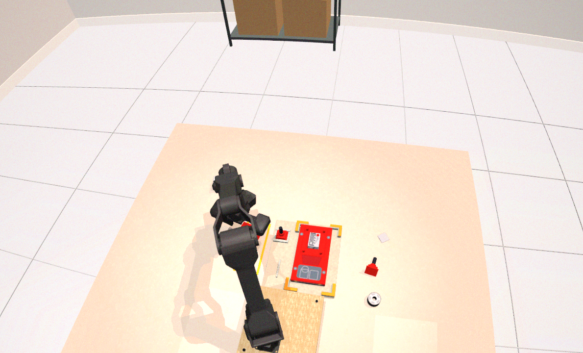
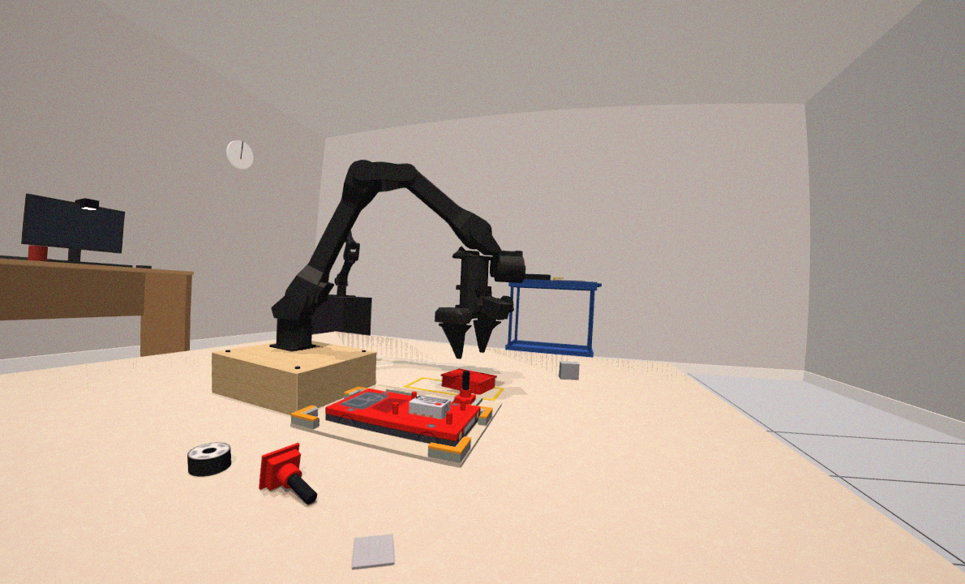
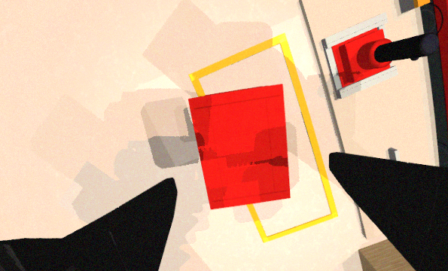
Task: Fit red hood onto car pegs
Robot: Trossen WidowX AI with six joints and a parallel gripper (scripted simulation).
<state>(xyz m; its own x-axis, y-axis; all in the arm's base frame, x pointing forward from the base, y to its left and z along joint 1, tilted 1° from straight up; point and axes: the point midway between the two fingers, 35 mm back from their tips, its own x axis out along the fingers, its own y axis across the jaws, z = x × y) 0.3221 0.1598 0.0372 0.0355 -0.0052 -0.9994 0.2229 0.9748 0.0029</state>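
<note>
Right now the red hood is 5 cm below my gripper tip. Round my gripper tip: orange-cornered jig 21 cm to the right, 5 cm below, 3 cm behind; grey engine block 22 cm to the right, 4 cm below, 2 cm ahead; black-and-white wheel 44 cm to the right, 14 cm behind, 6 cm below.
</note>
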